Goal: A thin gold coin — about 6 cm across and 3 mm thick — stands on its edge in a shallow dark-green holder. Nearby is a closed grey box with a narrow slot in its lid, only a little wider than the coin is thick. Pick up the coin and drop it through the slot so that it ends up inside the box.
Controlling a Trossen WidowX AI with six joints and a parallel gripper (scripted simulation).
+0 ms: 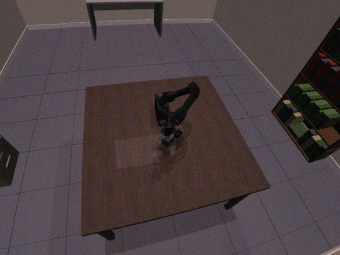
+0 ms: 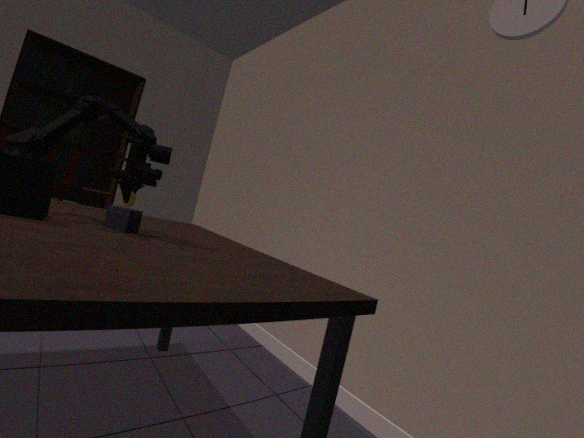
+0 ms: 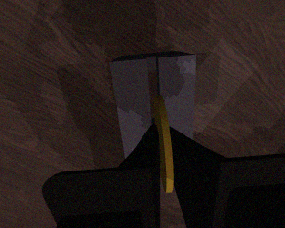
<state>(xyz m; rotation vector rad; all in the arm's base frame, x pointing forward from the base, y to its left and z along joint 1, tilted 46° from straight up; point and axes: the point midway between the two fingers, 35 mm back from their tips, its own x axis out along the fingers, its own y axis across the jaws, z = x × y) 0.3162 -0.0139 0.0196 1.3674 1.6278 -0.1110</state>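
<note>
My gripper tip is 2 cm below the gold coin.
</note>
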